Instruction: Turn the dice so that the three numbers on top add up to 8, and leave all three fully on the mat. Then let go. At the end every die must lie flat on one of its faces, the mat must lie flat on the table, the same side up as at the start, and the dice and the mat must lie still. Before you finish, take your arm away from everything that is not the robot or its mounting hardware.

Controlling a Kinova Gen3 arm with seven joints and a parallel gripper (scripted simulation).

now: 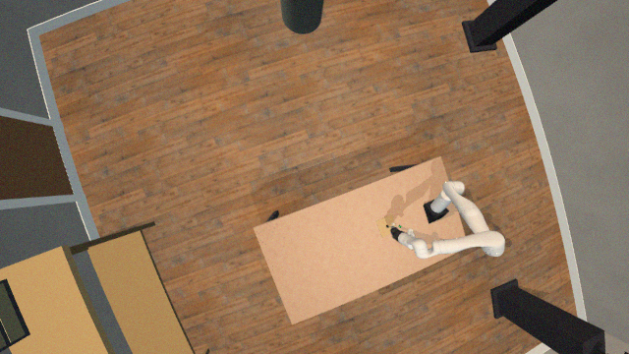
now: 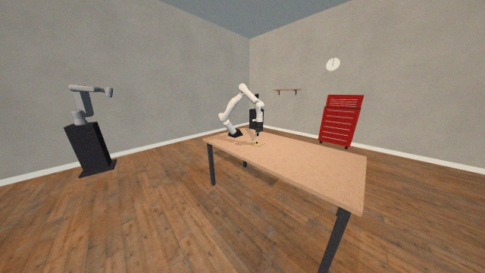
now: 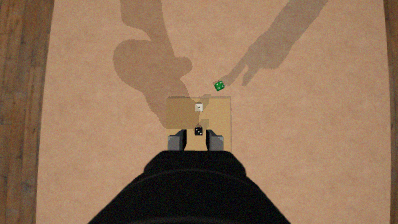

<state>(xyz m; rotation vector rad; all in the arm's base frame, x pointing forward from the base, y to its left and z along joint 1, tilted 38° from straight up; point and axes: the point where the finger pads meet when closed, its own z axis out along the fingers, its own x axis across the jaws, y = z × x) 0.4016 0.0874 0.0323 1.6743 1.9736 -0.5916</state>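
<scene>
Now: the green die 100 mm below my hand, 100 mm behind it and 30 mm to the left of it. Round my hand: black die (100 mm below); then tan mat (110 mm below); then white die (100 mm below, 50 mm behind).
</scene>
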